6 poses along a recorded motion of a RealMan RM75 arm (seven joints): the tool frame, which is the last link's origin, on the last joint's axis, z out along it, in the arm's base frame.
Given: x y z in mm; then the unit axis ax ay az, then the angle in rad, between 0 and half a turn.
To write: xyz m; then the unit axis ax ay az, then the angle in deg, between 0 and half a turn. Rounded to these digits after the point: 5 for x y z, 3 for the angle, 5 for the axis.
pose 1, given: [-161.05, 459.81, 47.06, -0.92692, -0.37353, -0.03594, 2.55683]
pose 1, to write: [-0.16105, 0.45981, 0.04706, -0.92692, -0.37353, -0.03594, 146.496]
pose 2, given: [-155.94, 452.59, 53.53, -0.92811, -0.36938, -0.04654, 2.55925]
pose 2, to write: [-0.15594, 0.45259, 0.05353, -0.92811, -0.36938, -0.04654, 146.634]
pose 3, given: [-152.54, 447.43, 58.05, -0.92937, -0.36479, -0.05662, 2.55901]
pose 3, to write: [-0.15254, 0.44743, 0.05805, -0.92937, -0.36479, -0.05662, 146.620]
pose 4, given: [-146.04, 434.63, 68.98, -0.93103, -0.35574, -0.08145, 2.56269]
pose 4, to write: [-0.14604, 0.43463, 0.06898, -0.93103, -0.35574, -0.08145, 146.831]
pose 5, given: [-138.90, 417.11, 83.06, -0.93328, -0.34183, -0.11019, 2.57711]
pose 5, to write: [-0.13890, 0.41711, 0.08306, -0.93328, -0.34183, -0.11019, 147.658]
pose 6, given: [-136.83, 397.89, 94.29, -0.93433, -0.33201, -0.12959, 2.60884]
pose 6, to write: [-0.13683, 0.39789, 0.09429, -0.93433, -0.33201, -0.12959, 149.476]
